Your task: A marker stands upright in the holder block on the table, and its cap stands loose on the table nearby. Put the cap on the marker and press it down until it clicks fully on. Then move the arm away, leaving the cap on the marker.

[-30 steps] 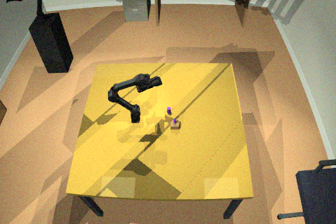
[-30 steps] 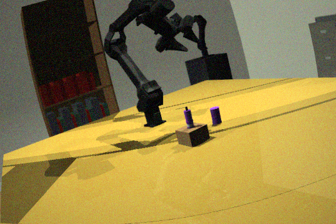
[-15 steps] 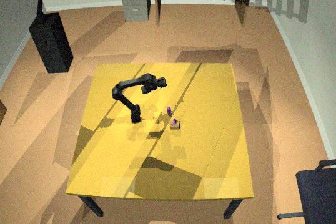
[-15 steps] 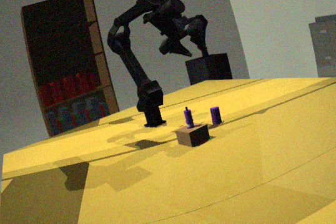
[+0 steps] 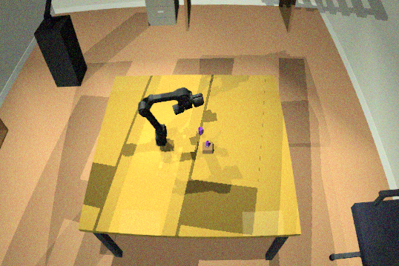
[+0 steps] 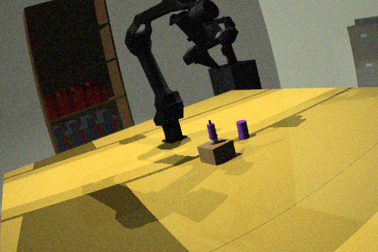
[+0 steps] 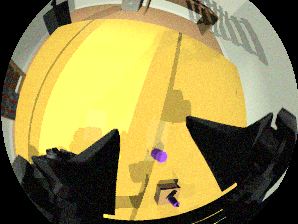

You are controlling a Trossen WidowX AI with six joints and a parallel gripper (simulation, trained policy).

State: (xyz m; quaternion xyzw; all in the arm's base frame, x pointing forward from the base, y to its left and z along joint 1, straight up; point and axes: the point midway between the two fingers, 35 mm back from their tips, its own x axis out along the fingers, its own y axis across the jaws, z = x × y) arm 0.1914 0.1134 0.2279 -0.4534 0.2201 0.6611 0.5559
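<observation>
Now: gripper tip 170 mm above the purple cap, 70 mm short of it and 60 mm to the left of it. Round my gripper tip: holder block (190 mm to the right, 180 mm below, 120 mm ahead).
</observation>
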